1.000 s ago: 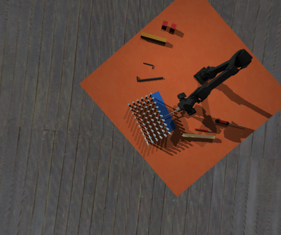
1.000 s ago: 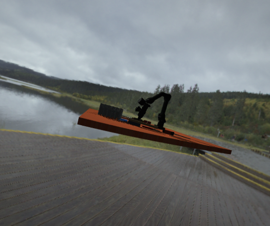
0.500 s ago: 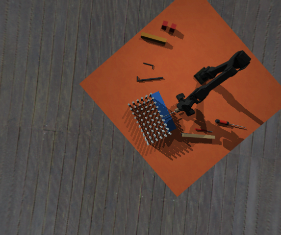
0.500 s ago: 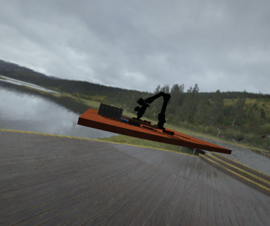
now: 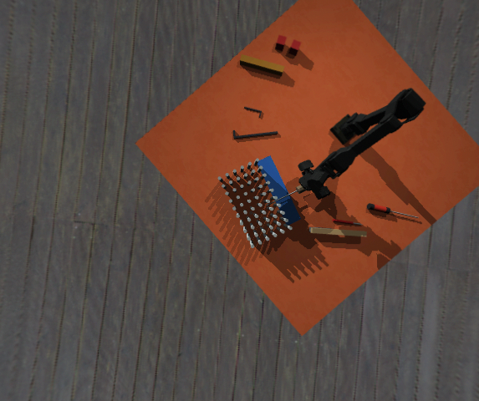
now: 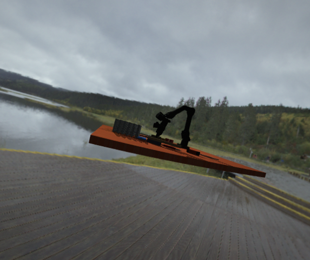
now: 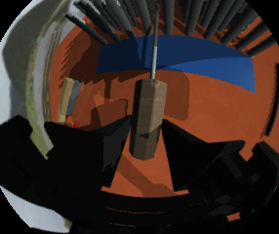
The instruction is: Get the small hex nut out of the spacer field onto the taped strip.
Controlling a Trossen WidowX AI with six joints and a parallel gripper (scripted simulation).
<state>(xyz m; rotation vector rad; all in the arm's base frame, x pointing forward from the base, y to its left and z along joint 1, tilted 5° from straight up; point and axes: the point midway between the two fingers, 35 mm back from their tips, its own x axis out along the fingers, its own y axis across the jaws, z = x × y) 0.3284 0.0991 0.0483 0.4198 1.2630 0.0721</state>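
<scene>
Now: the blue taped strip 11 cm ahead of my gripper tip, 6 cm to the right of it and 4 cm below it. The rest, counted from my gripper tip: yellow bar 62 cm to the right, 19 cm behind, 2 cm below; small red screwdriver 29 cm to the left, 9 cm behind, 3 cm below; small L-shaped key 45 cm to the right, 3 cm below, 3 cm behind.
</scene>
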